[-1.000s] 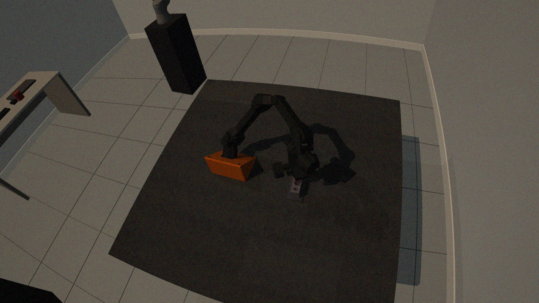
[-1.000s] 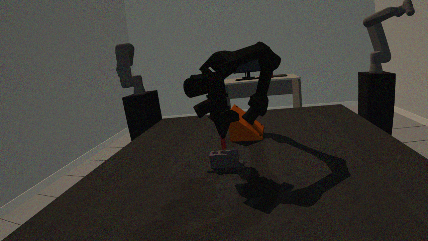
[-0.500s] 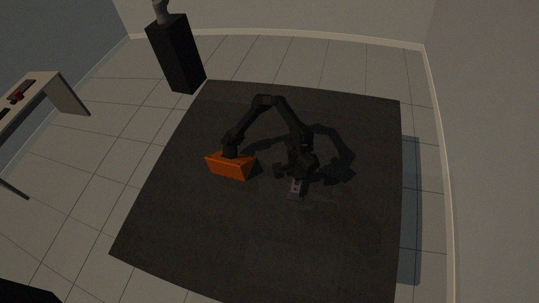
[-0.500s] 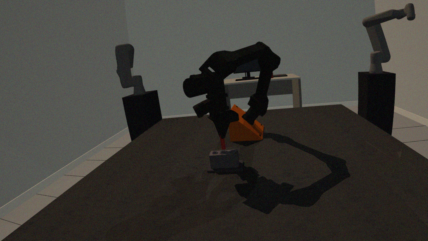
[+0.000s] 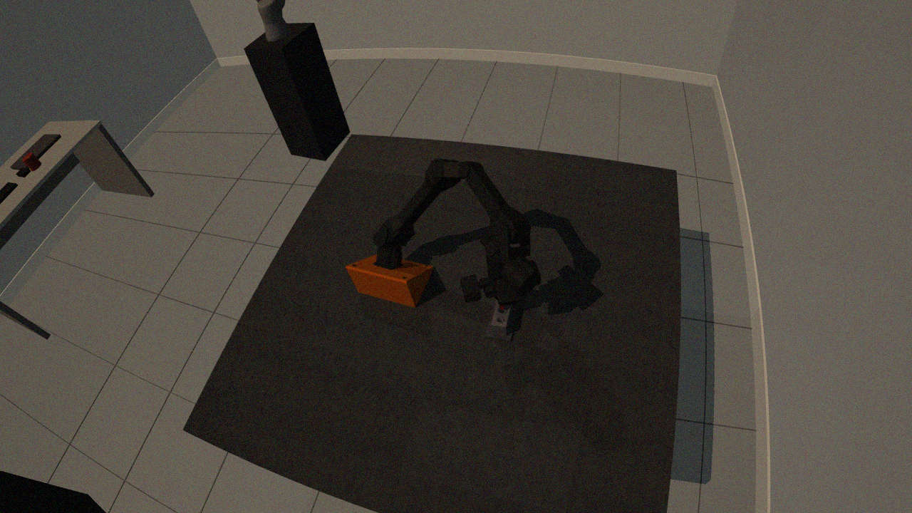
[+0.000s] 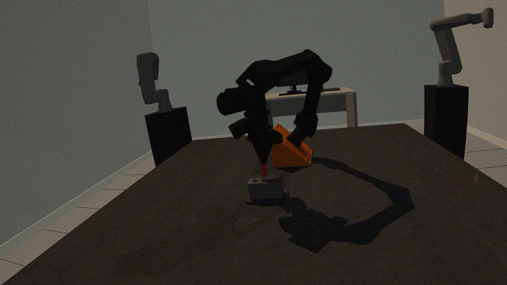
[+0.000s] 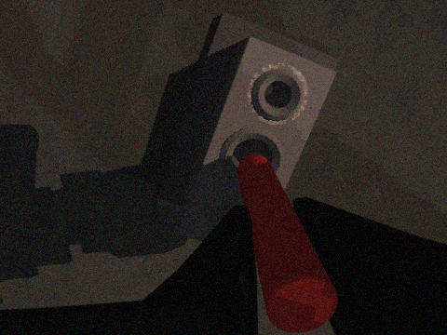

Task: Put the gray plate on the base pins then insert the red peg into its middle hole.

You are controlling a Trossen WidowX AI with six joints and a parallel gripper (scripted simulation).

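Right now the gray plate is 70 mm below my gripper tip. Round my gripper tip: red peg (right at my gripper tip); base (100 mm below).
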